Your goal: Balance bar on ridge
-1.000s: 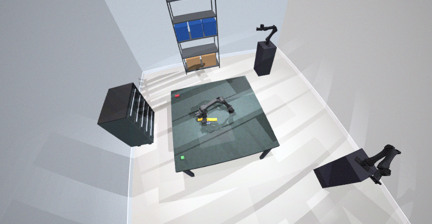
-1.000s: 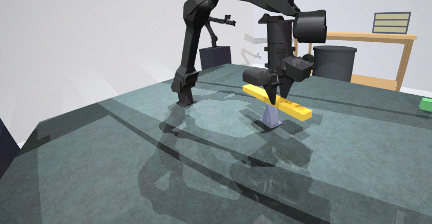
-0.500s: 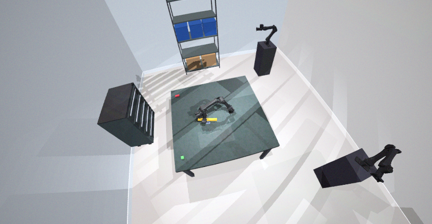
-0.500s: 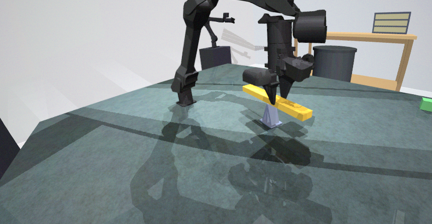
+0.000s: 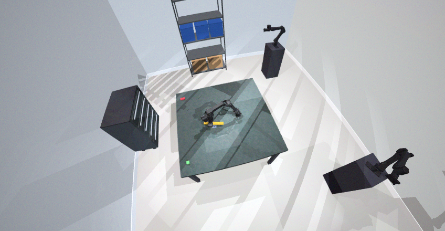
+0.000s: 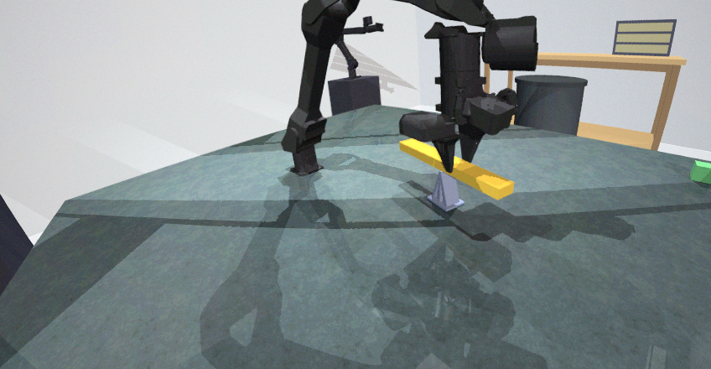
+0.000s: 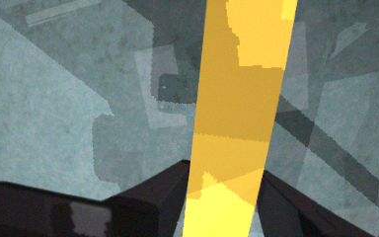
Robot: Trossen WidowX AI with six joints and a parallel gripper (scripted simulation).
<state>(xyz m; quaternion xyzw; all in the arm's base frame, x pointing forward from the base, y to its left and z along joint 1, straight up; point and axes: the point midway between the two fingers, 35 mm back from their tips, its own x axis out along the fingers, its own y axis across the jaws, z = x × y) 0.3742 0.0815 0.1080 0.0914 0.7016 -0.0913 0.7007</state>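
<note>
Right now my gripper tip is 30 mm past the yellow bar and 10 mm to the right of it. The rest, counted from my gripper tip: small red block 580 mm to the right, 370 mm ahead, 70 mm below; then small green block 420 mm to the left, 370 mm ahead, 60 mm below.
</note>
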